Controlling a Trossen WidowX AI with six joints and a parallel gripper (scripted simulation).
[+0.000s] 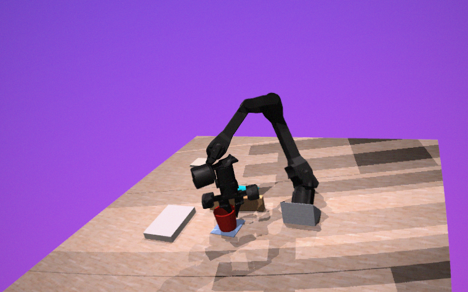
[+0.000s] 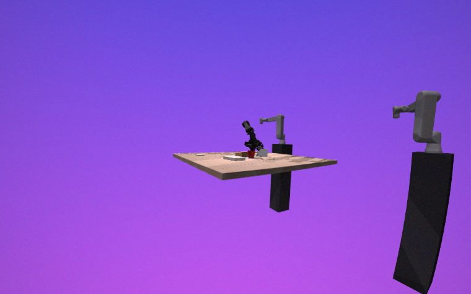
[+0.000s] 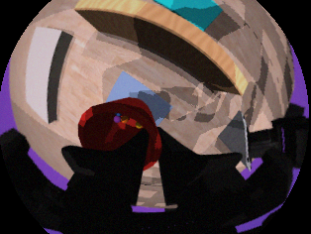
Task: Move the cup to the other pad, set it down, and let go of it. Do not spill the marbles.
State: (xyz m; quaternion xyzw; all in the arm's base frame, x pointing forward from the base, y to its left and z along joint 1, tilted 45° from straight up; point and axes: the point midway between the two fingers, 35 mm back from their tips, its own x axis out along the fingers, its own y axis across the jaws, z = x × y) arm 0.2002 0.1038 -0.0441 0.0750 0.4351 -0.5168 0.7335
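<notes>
Now: gripper tip 3 cm short of the light blue pad, 1 cm to the right of it and 5 cm above it. From my gripper tip the other things lie so: wooden block (6 cm ahead, 9 cm to the right, 2 cm below); red cup (3 cm ahead, 2 cm to the left); cyan pad (8 cm ahead, 19 cm to the right, 5 cm below).
</notes>
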